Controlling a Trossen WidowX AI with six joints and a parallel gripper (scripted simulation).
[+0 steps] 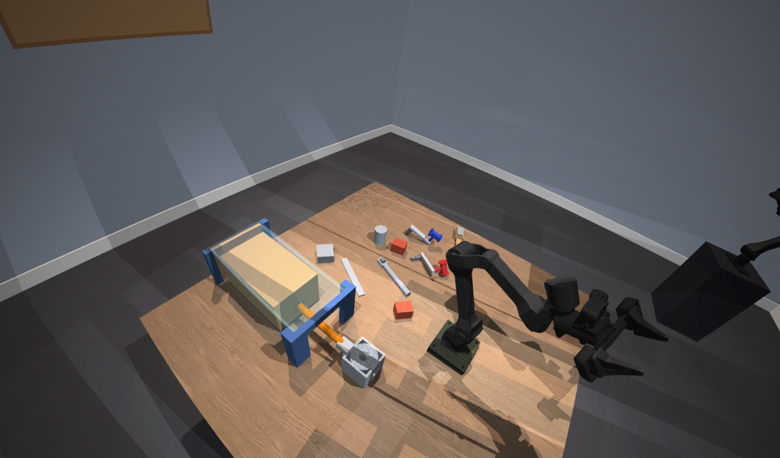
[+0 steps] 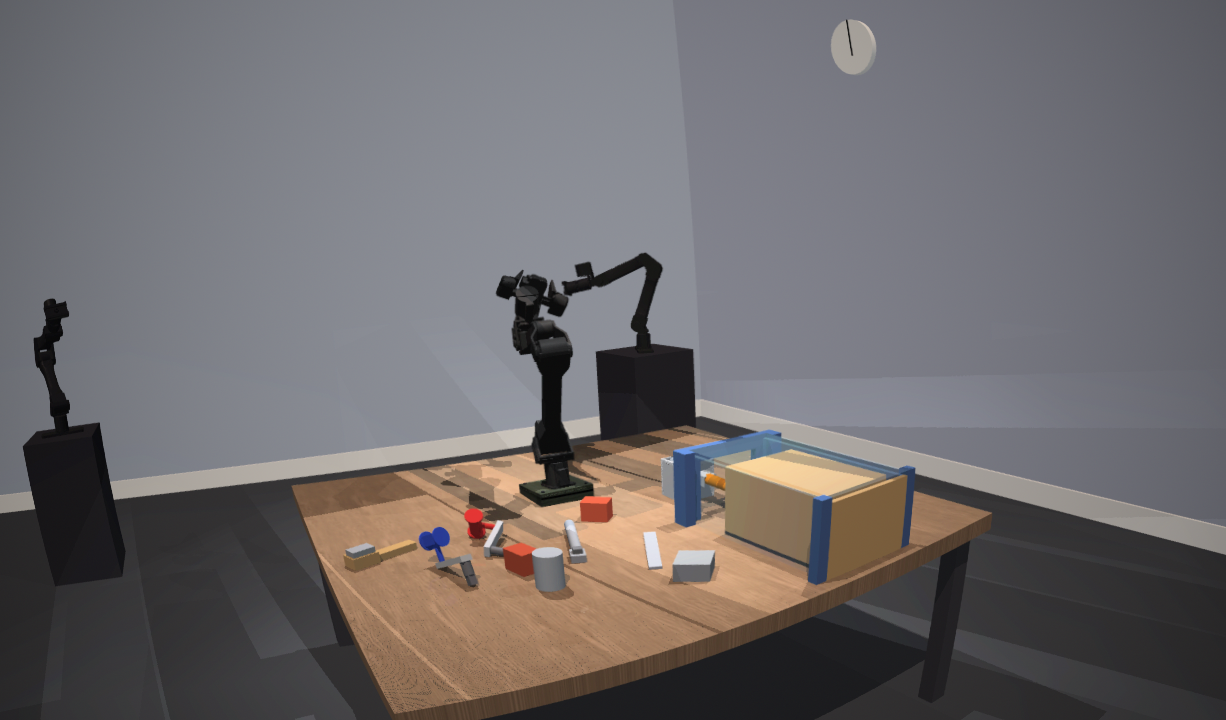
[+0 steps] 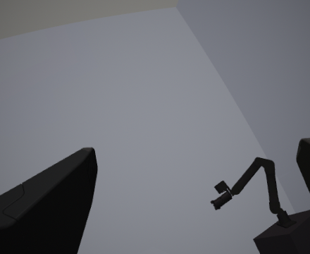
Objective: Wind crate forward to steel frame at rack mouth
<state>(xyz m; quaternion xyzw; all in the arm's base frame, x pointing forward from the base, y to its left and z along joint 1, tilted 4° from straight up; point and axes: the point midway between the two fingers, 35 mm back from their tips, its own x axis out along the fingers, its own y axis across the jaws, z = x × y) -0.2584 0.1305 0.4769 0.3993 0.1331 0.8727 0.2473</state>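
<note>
Now: gripper tip 53 cm short of the winch handle, 49 cm above it and 42 cm to the left of it. The rest, counted from my gripper tip: red knob (49 cm ahead, 48 cm below, 42 cm to the right); then grey winch (49 cm ahead, 48 cm below, 9 cm to the left); then blue frame (67 cm ahead, 41 cm below, 9 cm to the left).
</note>
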